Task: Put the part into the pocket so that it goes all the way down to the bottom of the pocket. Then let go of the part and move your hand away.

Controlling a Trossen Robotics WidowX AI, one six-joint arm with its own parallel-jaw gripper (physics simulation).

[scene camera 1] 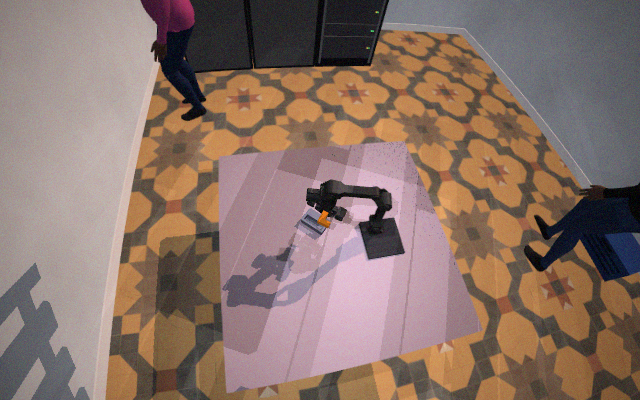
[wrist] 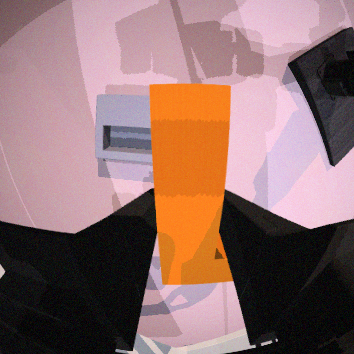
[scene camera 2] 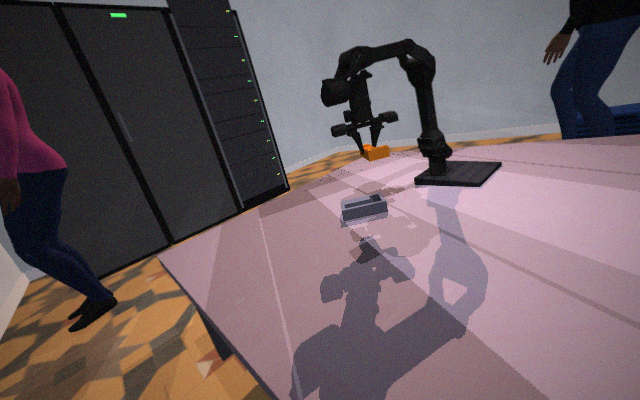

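Seen in the pictures: gripper, between the fingertips: (scene camera 1: 324, 214) (wrist: 186, 195) (scene camera 2: 368, 152); arm's base, origin of its link: (scene camera 1: 373, 229) (wrist: 332, 76) (scene camera 2: 437, 172).
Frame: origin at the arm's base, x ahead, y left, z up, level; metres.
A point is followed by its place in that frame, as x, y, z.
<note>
The orange part (scene camera 1: 324, 219) @(0.292, -0.080, 0.179) (scene camera 2: 377, 152) @(0.309, -0.065, 0.169) (wrist: 191, 155) @(0.255, -0.128, 0.181) is an angled block held in the air between the fingers. My gripper (scene camera 1: 328, 212) @(0.275, -0.111, 0.163) (scene camera 2: 368, 147) @(0.275, -0.111, 0.163) (wrist: 186, 195) @(0.275, -0.111, 0.163) points down and is shut on the orange part, well above the table. The grey block with the pocket (scene camera 1: 306, 226) @(0.346, -0.157, -0.020) (scene camera 2: 365, 212) @(0.328, -0.132, -0.010) (wrist: 122, 109) @(0.290, -0.198, 0.012) stands on the table, below the part. Its long narrow pocket faces up. In the wrist view the part hides the right portion of the block and pocket; in scene camera 1's view it overlaps the block's right side.
The arm's black base plate (scene camera 1: 393, 245) @(-0.070, 0.124, -0.008) (scene camera 2: 467, 175) @(0.030, 0.100, -0.007) (wrist: 320, 107) @(0.065, 0.020, -0.002) stands on the pink table (scene camera 1: 330, 350) @(0.462, 0.480, -0.024) (scene camera 2: 550, 225) @(0.330, 0.300, -0.024), to the right of the block. Dark cabinets (scene camera 1: 285, 35) (scene camera 2: 125, 100) stand beyond the table. Two people stand on the floor around it. Arm shadows fall across the table.
</note>
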